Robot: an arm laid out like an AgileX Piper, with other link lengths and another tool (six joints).
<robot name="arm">
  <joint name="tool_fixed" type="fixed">
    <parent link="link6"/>
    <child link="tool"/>
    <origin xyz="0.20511 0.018 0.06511" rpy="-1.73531 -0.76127 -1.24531"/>
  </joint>
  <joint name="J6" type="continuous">
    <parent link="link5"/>
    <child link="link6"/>
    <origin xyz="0.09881 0 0.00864" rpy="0 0 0"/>
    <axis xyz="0.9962 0 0.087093"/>
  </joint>
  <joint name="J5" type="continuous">
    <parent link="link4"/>
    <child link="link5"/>
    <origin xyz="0 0 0" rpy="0 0 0"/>
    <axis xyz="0 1 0"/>
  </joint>
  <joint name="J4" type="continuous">
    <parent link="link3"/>
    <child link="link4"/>
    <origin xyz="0.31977 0 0.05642" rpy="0 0 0"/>
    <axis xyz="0.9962 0 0.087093"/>
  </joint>
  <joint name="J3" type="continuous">
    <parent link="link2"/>
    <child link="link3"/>
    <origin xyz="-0.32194 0 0.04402" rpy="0 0 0"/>
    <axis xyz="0 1 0"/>
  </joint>
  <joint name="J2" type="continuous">
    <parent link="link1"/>
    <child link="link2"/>
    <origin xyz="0 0 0" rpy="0 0 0"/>
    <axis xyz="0 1 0"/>
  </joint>
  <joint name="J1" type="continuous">
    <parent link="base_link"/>
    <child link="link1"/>
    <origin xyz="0 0 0.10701" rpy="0 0 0"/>
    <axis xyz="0 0 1"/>
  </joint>
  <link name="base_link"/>
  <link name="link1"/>
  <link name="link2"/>
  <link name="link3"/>
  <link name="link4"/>
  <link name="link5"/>
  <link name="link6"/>
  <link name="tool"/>
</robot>
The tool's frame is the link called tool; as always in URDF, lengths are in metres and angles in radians. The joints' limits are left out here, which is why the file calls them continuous.
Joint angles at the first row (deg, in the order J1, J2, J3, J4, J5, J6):
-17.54 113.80 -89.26 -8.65 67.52 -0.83
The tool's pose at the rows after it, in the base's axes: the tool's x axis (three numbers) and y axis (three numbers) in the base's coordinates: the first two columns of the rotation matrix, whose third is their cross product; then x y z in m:
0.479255 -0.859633 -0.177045 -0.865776 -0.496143 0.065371 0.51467 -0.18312 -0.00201
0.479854 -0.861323 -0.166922 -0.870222 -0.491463 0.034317 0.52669 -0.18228 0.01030
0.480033 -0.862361 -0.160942 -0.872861 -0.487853 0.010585 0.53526 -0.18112 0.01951
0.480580 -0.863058 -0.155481 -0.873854 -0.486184 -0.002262 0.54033 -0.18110 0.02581
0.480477 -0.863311 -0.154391 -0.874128 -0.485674 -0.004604 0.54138 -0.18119 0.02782
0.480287 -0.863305 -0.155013 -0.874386 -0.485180 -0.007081 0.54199 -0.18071 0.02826
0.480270 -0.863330 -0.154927 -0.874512 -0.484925 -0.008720 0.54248 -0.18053 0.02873
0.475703 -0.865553 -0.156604 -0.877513 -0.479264 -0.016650 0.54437 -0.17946 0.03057
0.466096 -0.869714 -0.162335 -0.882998 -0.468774 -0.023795 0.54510 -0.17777 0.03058
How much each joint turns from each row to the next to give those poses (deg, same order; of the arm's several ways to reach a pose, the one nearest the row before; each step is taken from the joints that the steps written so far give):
-0.12 0.35 -1.06 0.86 1.40 -0.01
0.00 0.00 -1.94 0.96 0.30 0.00
0.00 0.00 -1.42 0.79 0.23 0.00
0.00 0.00 -0.97 0.34 0.23 0.01
0.00 0.00 -0.33 0.06 0.19 -0.01
0.00 0.00 -0.06 0.13 0.00 0.01
0.00 0.00 -0.07 0.07 0.00 0.00
0.00 0.00 -0.28 0.38 0.06 0.27
0.00 0.00 0.00 0.48 0.00 0.56

